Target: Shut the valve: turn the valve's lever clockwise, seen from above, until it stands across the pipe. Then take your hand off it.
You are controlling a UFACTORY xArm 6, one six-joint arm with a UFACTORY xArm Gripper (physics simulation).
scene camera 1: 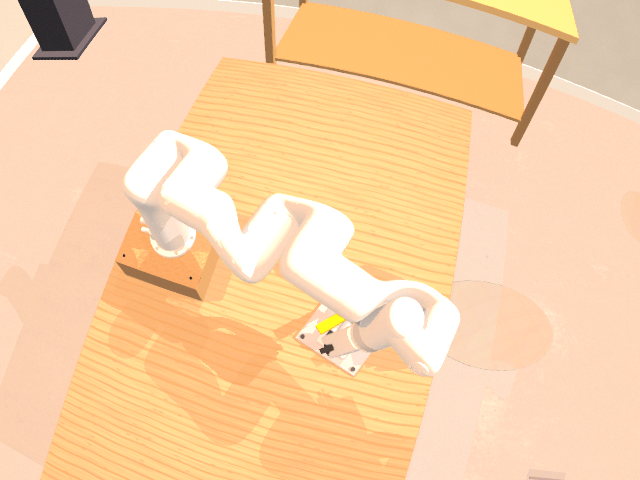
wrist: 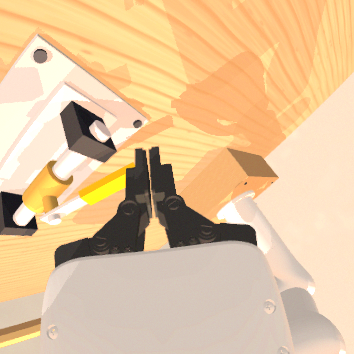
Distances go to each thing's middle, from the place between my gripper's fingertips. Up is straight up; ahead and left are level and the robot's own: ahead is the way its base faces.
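Scene:
The yellow valve lever (wrist: 114, 181) is 9 cm to the left of my hand, 1 cm ahead of it and 3 cm below it; going by their middles, it is the nearest to my hand of the things named here. The pale base plate (scene camera 1: 309, 334) is 12 cm below my hand, and it is also 12 cm to the left of the hand and 4 cm ahead of it.

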